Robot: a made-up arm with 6 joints. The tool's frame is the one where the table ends. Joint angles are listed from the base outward.
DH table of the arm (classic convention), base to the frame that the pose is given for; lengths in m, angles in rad. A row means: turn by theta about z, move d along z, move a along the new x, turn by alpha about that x. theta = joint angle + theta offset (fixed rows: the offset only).
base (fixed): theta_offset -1.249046  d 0  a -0.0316  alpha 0
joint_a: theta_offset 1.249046  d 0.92  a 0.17  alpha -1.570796
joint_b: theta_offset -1.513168  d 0  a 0.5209  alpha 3.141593
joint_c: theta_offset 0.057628  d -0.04  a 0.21  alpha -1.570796
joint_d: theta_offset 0  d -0.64  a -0.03  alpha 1.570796
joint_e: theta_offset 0  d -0.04  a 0  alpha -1.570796
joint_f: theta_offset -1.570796  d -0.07  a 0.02  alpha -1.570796
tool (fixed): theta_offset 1.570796  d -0.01  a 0  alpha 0
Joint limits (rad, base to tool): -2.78..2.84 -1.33..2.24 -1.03..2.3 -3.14..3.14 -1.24..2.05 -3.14..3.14
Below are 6 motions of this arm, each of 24 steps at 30 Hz.
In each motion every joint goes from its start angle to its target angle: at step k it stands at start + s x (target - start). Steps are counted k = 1, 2, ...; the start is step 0. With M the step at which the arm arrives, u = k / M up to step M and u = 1 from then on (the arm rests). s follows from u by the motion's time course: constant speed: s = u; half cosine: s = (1 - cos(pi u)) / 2; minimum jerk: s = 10 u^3 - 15 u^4 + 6 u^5.
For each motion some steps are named. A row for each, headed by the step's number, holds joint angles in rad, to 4 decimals.
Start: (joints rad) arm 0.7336 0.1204 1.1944 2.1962 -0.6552 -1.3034
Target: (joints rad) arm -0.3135 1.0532 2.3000 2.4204 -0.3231 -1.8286
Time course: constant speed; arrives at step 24
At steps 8, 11, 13, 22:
8: 0.3846 0.4313 1.5629 2.2709 -0.5445 -1.4785
11: 0.2537 0.5479 1.7011 2.2990 -0.5030 -1.5441
13: 0.1664 0.6257 1.7933 2.3176 -0.4753 -1.5879
22: -0.2262 0.9755 2.2079 2.4017 -0.3508 -1.7848

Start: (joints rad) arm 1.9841 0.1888 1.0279 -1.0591 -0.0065 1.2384
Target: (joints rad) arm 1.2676 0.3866 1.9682 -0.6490 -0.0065 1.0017
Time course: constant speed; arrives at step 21
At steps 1, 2, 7, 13, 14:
1: 1.9500 0.1982 1.0727 -1.0396 -0.0065 1.2271
2: 1.9159 0.2076 1.1175 -1.0200 -0.0065 1.2159
7: 1.7453 0.2547 1.3413 -0.9224 -0.0065 1.1595
13: 1.5406 0.3112 1.6100 -0.8052 -0.0065 1.0919
14: 1.5064 0.3207 1.6548 -0.7857 -0.0065 1.0806

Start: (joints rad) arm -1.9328 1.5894 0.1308 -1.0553 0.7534 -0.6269
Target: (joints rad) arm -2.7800 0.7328 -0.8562 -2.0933 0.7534 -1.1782
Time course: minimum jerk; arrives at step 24
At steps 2, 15, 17, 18, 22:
2: -1.9371 1.5850 0.1258 -1.0606 0.7534 -0.6297
15: -2.5468 0.9685 -0.5846 -1.8076 0.7534 -1.0265
17: -2.6510 0.8632 -0.7059 -1.9353 0.7534 -1.0943
18: -2.6923 0.8215 -0.7540 -1.9859 0.7534 -1.1211
22: -2.7757 0.7372 -0.8512 -2.0880 0.7534 -1.1754

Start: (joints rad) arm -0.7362 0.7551 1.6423 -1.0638 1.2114 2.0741
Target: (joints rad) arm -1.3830 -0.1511 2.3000 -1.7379 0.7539 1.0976
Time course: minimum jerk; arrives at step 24
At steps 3, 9, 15, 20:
3: -0.7466 0.7406 1.6529 -1.0746 1.2041 2.0584
9: -0.9142 0.5057 1.8233 -1.2493 1.0855 1.8054
15: -1.2050 0.0983 2.1190 -1.5524 0.8798 1.3663
20: -1.3600 -0.1189 2.2767 -1.7140 0.7701 1.1323

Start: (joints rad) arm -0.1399 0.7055 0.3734 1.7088 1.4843 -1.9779
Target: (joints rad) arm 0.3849 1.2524 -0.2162 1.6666 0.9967 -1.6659
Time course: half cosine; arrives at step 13
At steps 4, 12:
4: -0.0266 0.8236 0.2461 1.6997 1.3790 -1.9105
12: 0.3773 1.2445 -0.2076 1.6672 1.0038 -1.6704

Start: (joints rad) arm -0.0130 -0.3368 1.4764 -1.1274 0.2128 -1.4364
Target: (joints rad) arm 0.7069 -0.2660 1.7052 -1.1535 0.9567 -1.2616
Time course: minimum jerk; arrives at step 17
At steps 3, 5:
3: 0.0168 -0.3339 1.4859 -1.1285 0.2436 -1.4292
5: 0.0989 -0.3258 1.5120 -1.1315 0.3284 -1.4092

